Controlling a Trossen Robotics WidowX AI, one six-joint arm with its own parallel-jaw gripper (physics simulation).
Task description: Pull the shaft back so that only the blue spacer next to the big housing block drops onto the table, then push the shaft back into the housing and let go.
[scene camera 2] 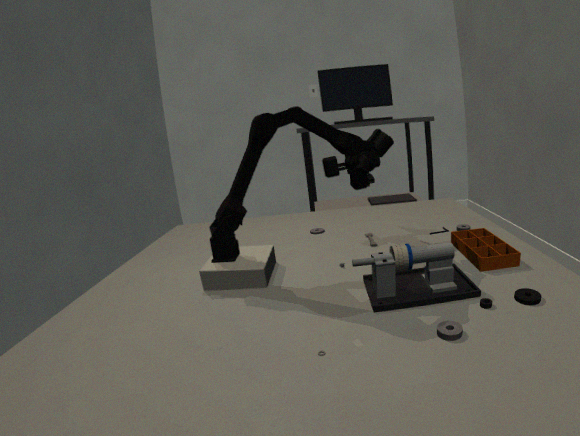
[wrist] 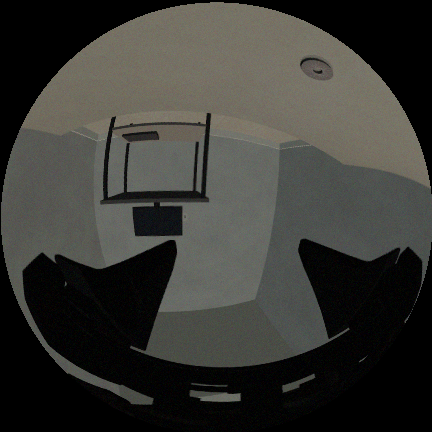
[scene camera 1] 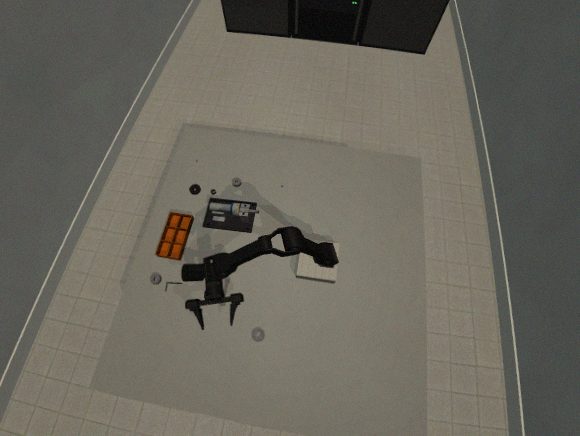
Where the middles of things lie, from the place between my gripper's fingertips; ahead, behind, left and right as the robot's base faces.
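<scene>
I see that the orange compartment tray (scene camera 2: 484, 250) is some way below my hand, and it is also well ahead of my hand and well to the right of it.
</scene>
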